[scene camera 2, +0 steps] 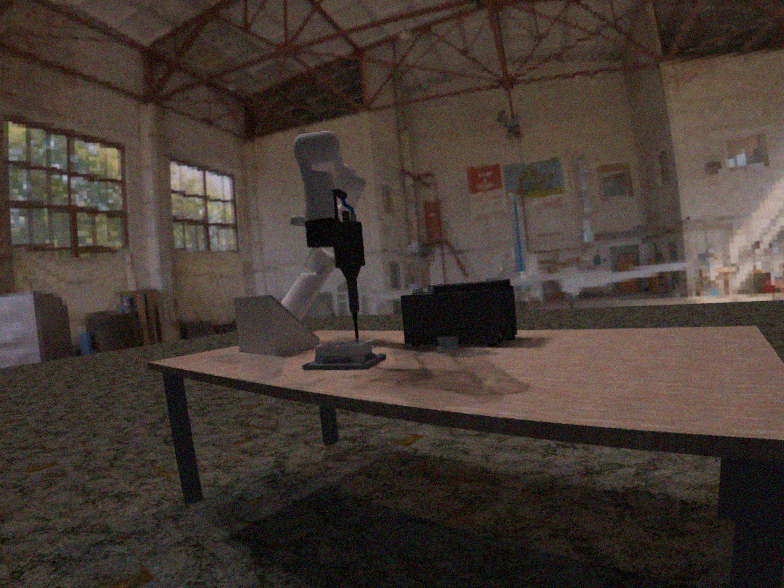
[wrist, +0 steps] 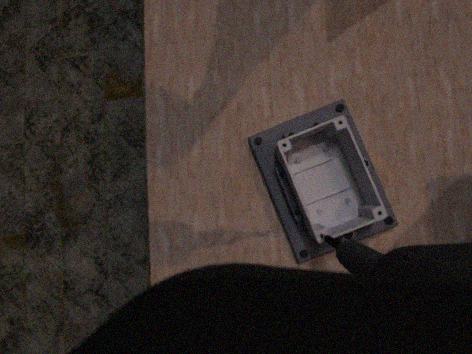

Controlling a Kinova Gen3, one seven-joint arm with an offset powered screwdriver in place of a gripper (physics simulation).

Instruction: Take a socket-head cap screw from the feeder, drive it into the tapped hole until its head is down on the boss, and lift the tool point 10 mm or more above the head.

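My screwdriver [scene camera 2: 356, 339] [wrist: 326, 238] points down at the grey open-topped housing [scene camera 2: 341, 353] [wrist: 325, 180]. In the wrist view its thin dark tip is at the corner boss nearest the tool body, and it covers part of that boss. In the scene view the tip is close to the housing's top; whether it touches cannot be seen. A screw at the tip or in that boss cannot be made out. The other corner bosses [wrist: 284, 145] [wrist: 340, 123] [wrist: 380, 213] show dark holes. The housing sits on a dark grey base plate [scene camera 2: 311, 365] [wrist: 266, 152].
A large black box-shaped unit [scene camera 2: 459, 316], with a small grey block [scene camera 2: 447, 342] at its front, stands right of the housing. A grey wedge-shaped block [scene camera 2: 269, 325] stands to the left. The table [scene camera 2: 601, 373] [wrist: 200, 200] has an edge left of the housing in the wrist view.
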